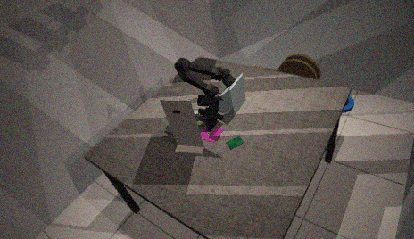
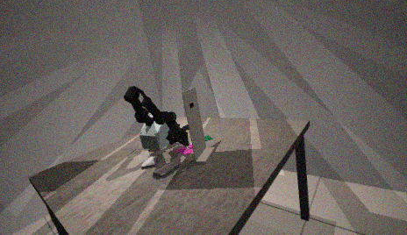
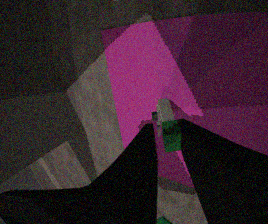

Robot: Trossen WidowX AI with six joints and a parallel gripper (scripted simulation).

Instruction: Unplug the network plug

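My gripper tip is now 10 mm past the pink patch and 20 mm above it. The rest, counted from my gripper tip: upright grey panel 150 mm ahead, 30 mm to the right, 150 mm above.
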